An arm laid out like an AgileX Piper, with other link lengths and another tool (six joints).
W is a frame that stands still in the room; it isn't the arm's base.
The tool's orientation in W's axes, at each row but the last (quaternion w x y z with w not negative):
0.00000 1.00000 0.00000 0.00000
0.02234 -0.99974 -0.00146 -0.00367
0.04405 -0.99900 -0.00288 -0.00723
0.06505 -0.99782 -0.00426 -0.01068
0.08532 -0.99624 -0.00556 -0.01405
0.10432 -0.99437 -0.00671 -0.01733
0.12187 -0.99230 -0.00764 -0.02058
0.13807 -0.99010 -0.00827 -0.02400
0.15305 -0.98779 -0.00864 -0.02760
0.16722 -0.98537 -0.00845 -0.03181
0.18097 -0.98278 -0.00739 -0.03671
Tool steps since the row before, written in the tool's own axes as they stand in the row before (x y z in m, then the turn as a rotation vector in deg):
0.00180 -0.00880 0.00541 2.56 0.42 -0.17
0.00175 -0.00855 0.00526 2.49 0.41 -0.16
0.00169 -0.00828 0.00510 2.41 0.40 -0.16
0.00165 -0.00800 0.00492 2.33 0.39 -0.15
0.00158 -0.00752 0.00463 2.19 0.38 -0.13
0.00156 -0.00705 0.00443 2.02 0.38 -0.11
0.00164 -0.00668 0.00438 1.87 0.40 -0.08
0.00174 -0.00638 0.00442 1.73 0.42 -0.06
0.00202 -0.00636 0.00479 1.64 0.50 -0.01
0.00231 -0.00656 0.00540 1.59 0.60 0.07
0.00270 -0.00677 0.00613 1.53 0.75 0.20
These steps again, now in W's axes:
0.00180 0.00880 -0.00541 2.56 -0.42 0.17
0.00176 0.00878 -0.00486 2.49 -0.41 0.16
0.00171 0.00871 -0.00433 2.41 -0.40 0.16
0.00167 0.00858 -0.00380 2.33 -0.39 0.15
0.00160 0.00821 -0.00324 2.19 -0.38 0.13
0.00159 0.00783 -0.00281 2.02 -0.37 0.10
0.00167 0.00756 -0.00256 1.87 -0.39 0.06
0.00179 0.00736 -0.00242 1.73 -0.40 0.03
0.00210 0.00753 -0.00252 1.65 -0.47 -0.05
0.00245 0.00799 -0.00278 1.61 -0.53 -0.16
0.00293 0.00851 -0.00311 1.56 -0.63 -0.34

